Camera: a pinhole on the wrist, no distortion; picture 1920 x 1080 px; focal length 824.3 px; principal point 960.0 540.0 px. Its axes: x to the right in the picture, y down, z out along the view. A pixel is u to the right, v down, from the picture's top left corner.
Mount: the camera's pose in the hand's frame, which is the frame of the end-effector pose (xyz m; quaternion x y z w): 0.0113 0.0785 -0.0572 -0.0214 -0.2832 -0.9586 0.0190
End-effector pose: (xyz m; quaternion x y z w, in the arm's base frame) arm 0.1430 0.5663 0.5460 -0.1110 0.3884 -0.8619 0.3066
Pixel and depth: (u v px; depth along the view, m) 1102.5 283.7 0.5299
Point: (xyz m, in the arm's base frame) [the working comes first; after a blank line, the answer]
In the camera's frame: 0.0916 -0.1648 0.5299

0.5521 0.1721 0.3825
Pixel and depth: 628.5 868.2 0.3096
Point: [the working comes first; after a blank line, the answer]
In the camera's frame: -0.1245 0.1233 0.3096

0.2018 0.2407 0.6080
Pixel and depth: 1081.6 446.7 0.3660
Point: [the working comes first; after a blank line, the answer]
In the camera's frame: 0.0540 -0.0414 0.3660

0.4058 0.2898 0.4732
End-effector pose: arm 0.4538 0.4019 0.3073 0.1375 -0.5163 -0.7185 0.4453
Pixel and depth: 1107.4 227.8 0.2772
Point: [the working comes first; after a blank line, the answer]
In the camera's frame: 0.0496 -0.1050 0.2772

0.5514 0.4819 0.6233
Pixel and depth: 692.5 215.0 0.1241
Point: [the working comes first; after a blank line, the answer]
In the camera's frame: -0.0403 -0.0489 0.1241

0.5055 0.3586 0.4915
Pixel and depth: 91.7 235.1 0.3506
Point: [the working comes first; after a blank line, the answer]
In the camera's frame: -0.3693 -0.1297 0.3506

0.3322 0.1655 0.8058
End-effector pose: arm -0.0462 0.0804 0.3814 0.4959 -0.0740 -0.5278 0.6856
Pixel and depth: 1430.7 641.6 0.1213
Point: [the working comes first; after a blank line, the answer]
In the camera's frame: 0.0693 0.0150 0.1213

-0.0197 0.0828 0.5306
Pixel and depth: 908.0 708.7 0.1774
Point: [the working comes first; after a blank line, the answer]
In the camera's frame: -0.0112 0.0363 0.1774

-0.0084 -0.0169 0.5337
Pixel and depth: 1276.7 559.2 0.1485
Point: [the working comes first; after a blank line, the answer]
In the camera's frame: 0.0571 0.0035 0.1485

-0.0082 0.0621 0.5521
